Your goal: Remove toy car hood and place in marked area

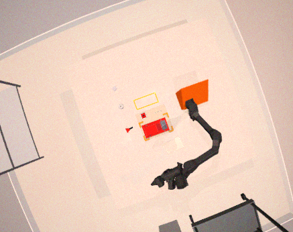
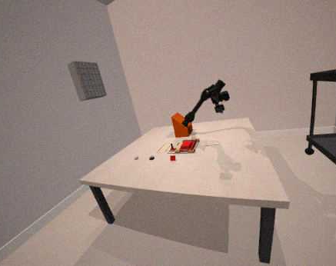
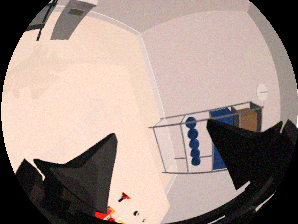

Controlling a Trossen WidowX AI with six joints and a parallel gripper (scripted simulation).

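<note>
My gripper tip is now 120 mm past the red hood, 290 mm to the left of it and 290 mm above it.
</note>
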